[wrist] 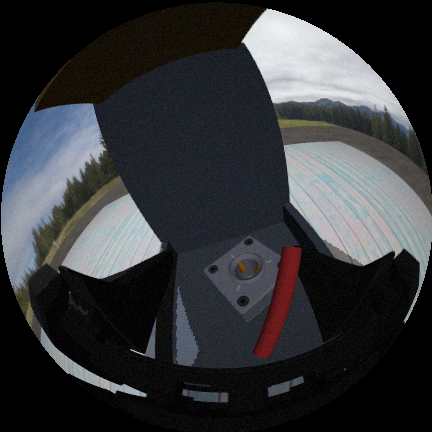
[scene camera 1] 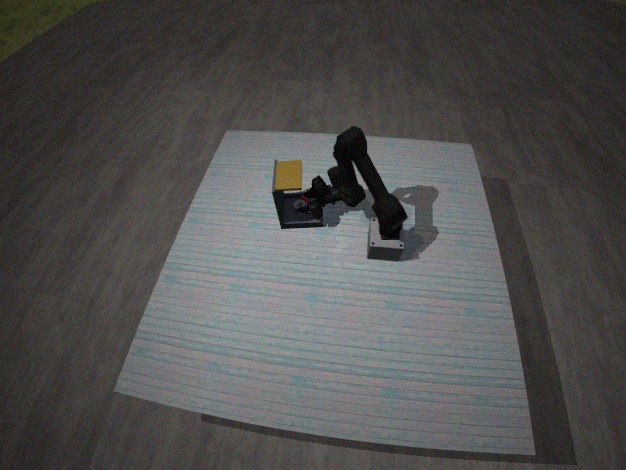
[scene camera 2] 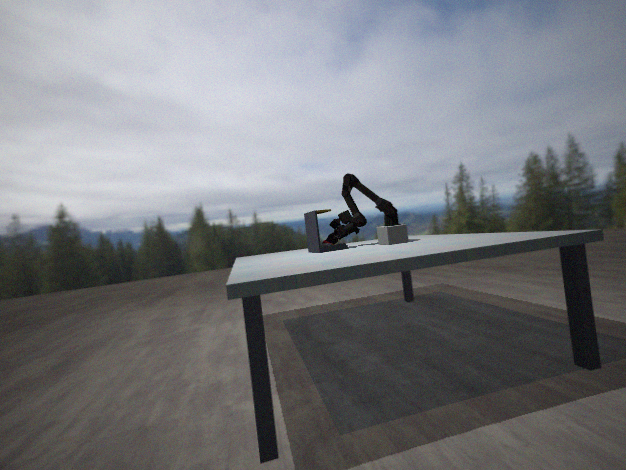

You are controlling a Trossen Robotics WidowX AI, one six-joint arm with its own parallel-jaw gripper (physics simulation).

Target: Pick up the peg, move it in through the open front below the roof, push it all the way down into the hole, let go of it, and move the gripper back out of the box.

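Frame: origin at the arm's base, x ahead, y left, z up, level; millimetres.
Seen in the pictures: gripper, fingertip midpoint: (wrist: 234, 255) (scene camera 1: 298, 203) (scene camera 2: 324, 241); arm's base at its link origin: (scene camera 1: 389, 231) (scene camera 2: 392, 225).
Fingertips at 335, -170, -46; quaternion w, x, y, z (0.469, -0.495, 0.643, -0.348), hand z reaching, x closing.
Observation:
Offsets run from my fingertips to a thing's middle, as dx, dy, dz. "pt": to the spot under its first point. Level surfaces: height alone.
The red peg @[-40, -21, -19] (scene camera 1: 304, 198) (scene camera 2: 327, 242) (wrist: 281, 305) is loose inside the box, out of the hole. In the wrist view it crosses the right corner of the light grey square plate @[-3, -6, -28] (wrist: 222, 276), beside the right finger; whether it lies flat or leans is unclear. The round hole @[pt +6, -7, -35] (wrist: 249, 271) in that plate is uncovered and shows orange inside. My gripper (scene camera 1: 305, 201) (scene camera 2: 329, 240) (wrist: 234, 255) is open, with its fingers low inside the box below the yellow roof (scene camera 1: 288, 175) (scene camera 2: 322, 210). No finger grips the peg.
The box's tall dark back wall (scene camera 1: 277, 208) (scene camera 2: 312, 233) (wrist: 200, 150) stands beyond the fingers. The roof's dark underside @[pt +28, +6, +162] (wrist: 150, 50) hangs overhead in the wrist view. Low side walls flank the box floor. The grey arm base (scene camera 1: 385, 247) (scene camera 2: 392, 234) stands on the striped table @[dz -53] (scene camera 1: 323, 344).

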